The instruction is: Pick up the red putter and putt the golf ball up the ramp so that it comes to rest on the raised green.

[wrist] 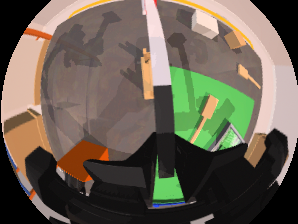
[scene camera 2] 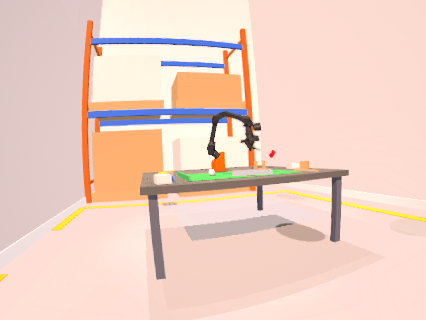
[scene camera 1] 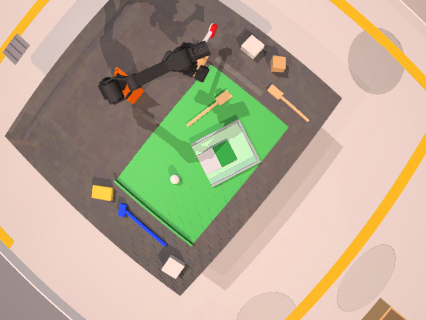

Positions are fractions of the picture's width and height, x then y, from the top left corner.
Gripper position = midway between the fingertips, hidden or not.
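Note:
There's a red putter here, and I'm carrying it in my gripper (wrist: 0.54,0.60).

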